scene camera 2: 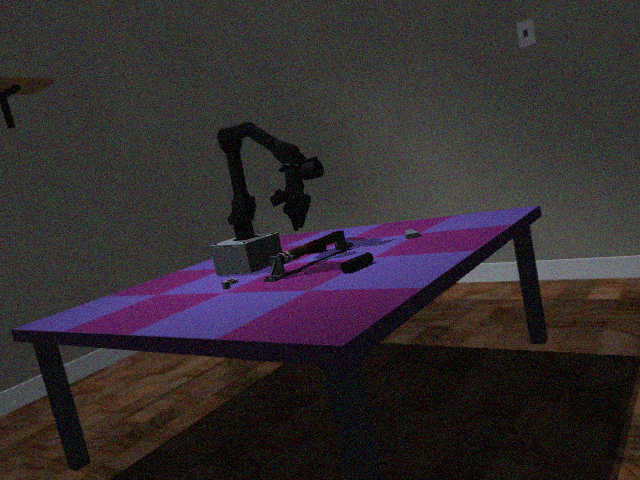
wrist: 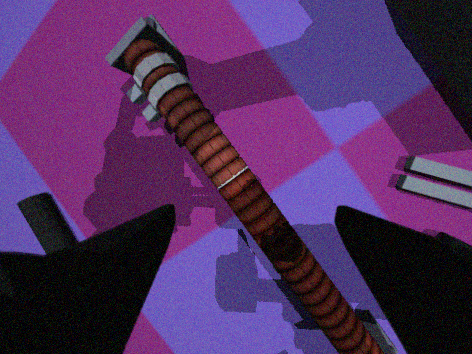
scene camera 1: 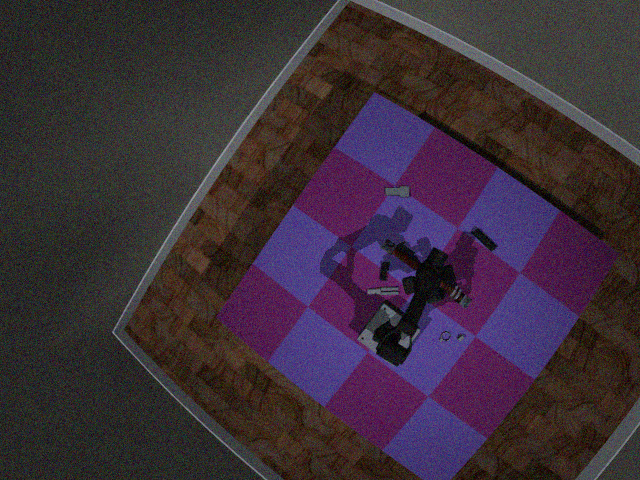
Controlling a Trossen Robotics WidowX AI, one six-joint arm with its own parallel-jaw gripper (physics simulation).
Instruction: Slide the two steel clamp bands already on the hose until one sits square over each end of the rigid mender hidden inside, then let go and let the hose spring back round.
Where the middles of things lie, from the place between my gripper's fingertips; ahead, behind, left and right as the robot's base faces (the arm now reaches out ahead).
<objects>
The dark bar [wrist: 39, 211] is 27 cm ahead of my hand, 11 cm to the right of it and 10 cm below it.
</objects>
